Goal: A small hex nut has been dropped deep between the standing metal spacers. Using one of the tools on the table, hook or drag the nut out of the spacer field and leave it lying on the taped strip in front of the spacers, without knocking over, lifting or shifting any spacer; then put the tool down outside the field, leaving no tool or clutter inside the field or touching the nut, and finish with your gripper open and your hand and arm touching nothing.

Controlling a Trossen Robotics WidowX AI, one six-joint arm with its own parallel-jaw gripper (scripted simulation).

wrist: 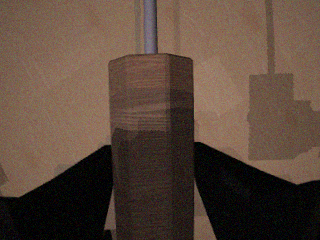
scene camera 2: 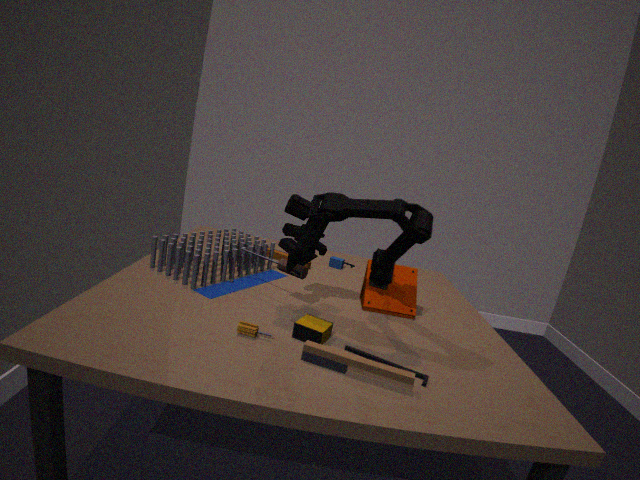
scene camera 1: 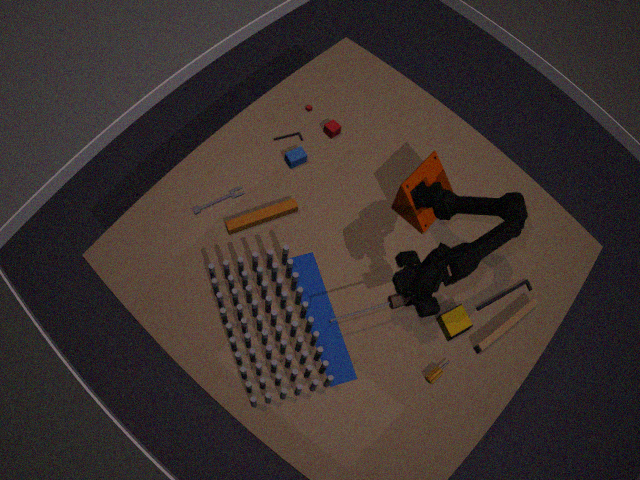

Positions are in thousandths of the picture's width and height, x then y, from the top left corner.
Scene:
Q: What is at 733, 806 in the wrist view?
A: My gripper.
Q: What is my gripper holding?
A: A metal pick tool.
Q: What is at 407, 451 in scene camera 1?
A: An orange bar.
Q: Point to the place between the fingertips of my gripper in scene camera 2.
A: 455, 564

